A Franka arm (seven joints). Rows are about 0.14 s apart.
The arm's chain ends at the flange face. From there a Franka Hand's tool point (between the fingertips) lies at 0.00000 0.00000 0.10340 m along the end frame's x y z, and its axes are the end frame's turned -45 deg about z.
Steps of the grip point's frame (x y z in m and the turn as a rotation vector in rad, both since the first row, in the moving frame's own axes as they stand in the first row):
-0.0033, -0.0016, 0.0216, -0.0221, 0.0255, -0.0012
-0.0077, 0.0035, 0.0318, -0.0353, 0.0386, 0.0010
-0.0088, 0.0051, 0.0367, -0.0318, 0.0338, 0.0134
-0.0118, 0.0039, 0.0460, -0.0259, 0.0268, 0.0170
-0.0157, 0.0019, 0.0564, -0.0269, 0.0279, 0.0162
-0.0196, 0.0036, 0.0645, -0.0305, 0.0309, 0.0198
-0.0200, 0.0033, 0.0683, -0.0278, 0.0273, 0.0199
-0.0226, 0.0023, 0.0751, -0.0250, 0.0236, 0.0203
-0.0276, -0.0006, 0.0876, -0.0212, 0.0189, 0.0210
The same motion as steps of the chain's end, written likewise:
-0.0069, 0.0015, 0.0217, 0.0024, 0.0337, -0.0012
-0.0084, 0.0082, 0.0319, 0.0023, 0.0523, 0.0010
-0.0074, 0.0099, 0.0368, 0.0014, 0.0464, 0.0134
-0.0094, 0.0111, 0.0461, 0.0006, 0.0373, 0.0170
-0.0138, 0.0125, 0.0565, 0.0007, 0.0387, 0.0162
-0.0158, 0.0164, 0.0646, 0.0003, 0.0434, 0.0198
-0.0158, 0.0164, 0.0684, -0.0004, 0.0390, 0.0199
-0.0179, 0.0175, 0.0752, -0.0010, 0.0344, 0.0203
-0.0229, 0.0189, 0.0876, -0.0016, 0.0284, 0.0210

